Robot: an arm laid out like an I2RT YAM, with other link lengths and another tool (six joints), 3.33 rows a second.
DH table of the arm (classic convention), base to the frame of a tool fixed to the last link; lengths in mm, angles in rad. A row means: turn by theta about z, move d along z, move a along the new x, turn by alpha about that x. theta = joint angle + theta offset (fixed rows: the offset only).
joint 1: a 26.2; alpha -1.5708; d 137.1; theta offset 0
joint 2: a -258.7; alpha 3.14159; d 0; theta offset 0
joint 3: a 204.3; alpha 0; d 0; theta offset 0.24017
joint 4: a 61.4; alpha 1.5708; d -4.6; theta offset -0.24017
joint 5: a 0; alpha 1.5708; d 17; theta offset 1.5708
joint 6: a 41.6; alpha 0.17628; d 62; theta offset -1.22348
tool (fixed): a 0; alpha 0; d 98.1; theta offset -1.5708
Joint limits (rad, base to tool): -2.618..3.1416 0..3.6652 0..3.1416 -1.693..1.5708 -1.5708..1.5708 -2.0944..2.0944
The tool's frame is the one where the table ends.
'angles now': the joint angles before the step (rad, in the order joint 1, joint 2, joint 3, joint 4, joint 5, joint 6). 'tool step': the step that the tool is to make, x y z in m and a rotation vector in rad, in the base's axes. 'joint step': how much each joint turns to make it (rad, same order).
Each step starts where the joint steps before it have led.
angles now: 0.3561 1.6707 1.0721 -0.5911 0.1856 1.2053
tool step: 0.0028 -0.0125 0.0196 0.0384 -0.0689 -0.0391
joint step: -0.0467 -0.0702 -0.0049 0.0126 -0.0157 -0.0013
